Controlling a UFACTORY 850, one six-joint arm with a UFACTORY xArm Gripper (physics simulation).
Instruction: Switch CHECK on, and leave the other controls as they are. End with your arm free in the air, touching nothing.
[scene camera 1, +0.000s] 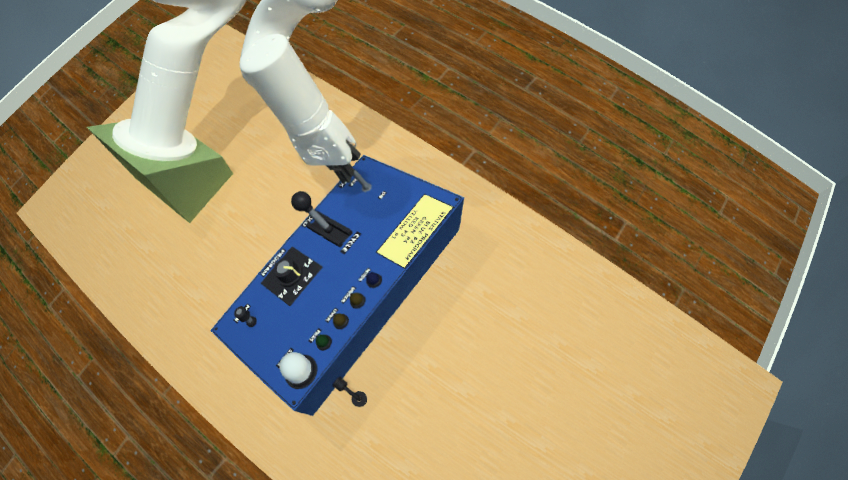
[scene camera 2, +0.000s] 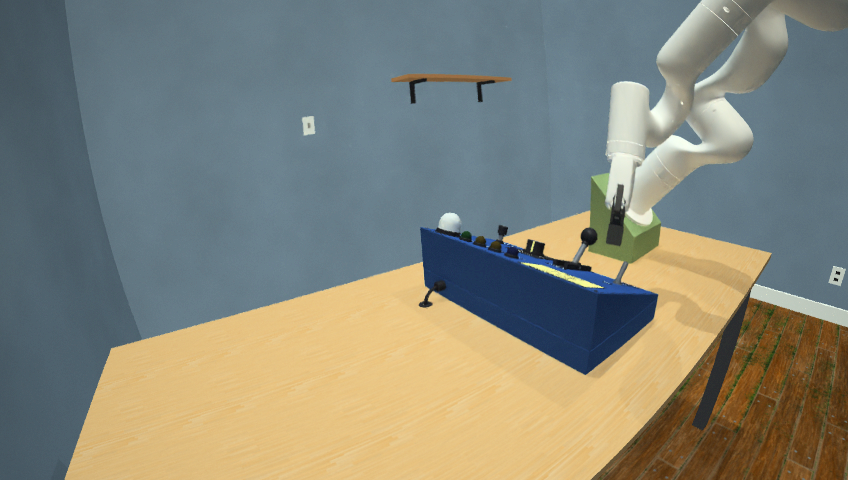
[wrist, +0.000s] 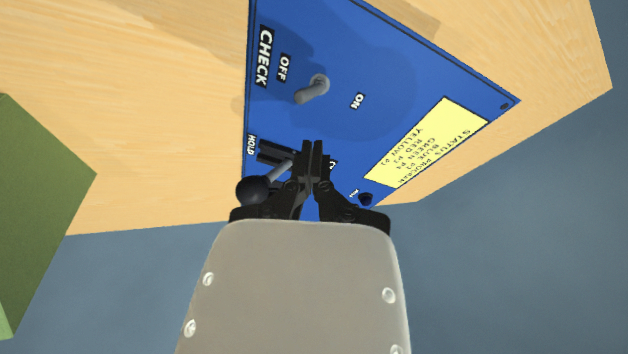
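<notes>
The CHECK switch, a grey toggle (scene camera 1: 361, 180) (scene camera 2: 621, 273) (wrist: 311, 89), stands near one end of the sloped blue panel (scene camera 1: 410, 190) (scene camera 2: 505, 297) (wrist: 385, 65). Its tip leans to the OFF side, away from the ON label (wrist: 357, 101). My gripper (scene camera 1: 346, 178) (scene camera 2: 614, 240) (wrist: 314, 151) is shut and empty. It hangs above the panel close to the toggle, with a gap to the toggle's tip in scene camera 2. In the wrist view the fingers cover part of the CYCLE lever's slot.
The CYCLE lever's black ball (scene camera 1: 301, 201) (scene camera 2: 588, 236) (wrist: 251, 190) stands high near my fingers, on the HOLD side. Farther along are the program knob (scene camera 1: 288, 270), a small black switch (scene camera 1: 243, 315), several lamps and a white dome (scene camera 1: 295, 368). A black crank (scene camera 1: 351, 392) juts from the box.
</notes>
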